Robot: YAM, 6 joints.
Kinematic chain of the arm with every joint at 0, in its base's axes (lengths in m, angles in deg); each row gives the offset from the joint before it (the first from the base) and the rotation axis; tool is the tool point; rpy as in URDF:
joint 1: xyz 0 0 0.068 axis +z
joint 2: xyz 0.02 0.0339 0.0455 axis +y
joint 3: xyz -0.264 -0.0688 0 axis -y
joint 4: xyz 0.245 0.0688 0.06 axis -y
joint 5: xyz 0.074 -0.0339 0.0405 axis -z
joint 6: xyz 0.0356 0 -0.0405 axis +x
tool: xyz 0 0 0 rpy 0 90 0
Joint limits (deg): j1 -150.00..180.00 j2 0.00..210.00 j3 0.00..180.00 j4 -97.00..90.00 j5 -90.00..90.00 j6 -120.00..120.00
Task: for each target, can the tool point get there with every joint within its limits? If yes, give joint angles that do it. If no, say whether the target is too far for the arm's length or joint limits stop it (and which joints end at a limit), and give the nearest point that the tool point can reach.
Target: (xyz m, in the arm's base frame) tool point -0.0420 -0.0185 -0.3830
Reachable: no: joint limits stop it (at a limit: joint 1, joint 2) | nearest point -0.0638 -0.0346 -0.3346 | short by 0.056 m
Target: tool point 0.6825 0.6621 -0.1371
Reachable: no: too far | nearest point 0.4481 0.4347 -0.0492 | short by 0.338 m
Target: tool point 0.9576 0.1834 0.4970
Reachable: no: too far | nearest point 0.5900 0.1130 0.3467 | short by 0.403 m
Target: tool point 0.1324 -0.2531 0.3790
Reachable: yes | joints -55.44 84.67 87.32 -58.73 75.86 54.19
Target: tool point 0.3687 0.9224 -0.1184
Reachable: no: too far | nearest point 0.2334 0.5839 -0.0315 | short by 0.375 m
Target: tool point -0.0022 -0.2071 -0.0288
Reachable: yes | joints -81.08 136.93 22.64 50.98 74.52 -7.80
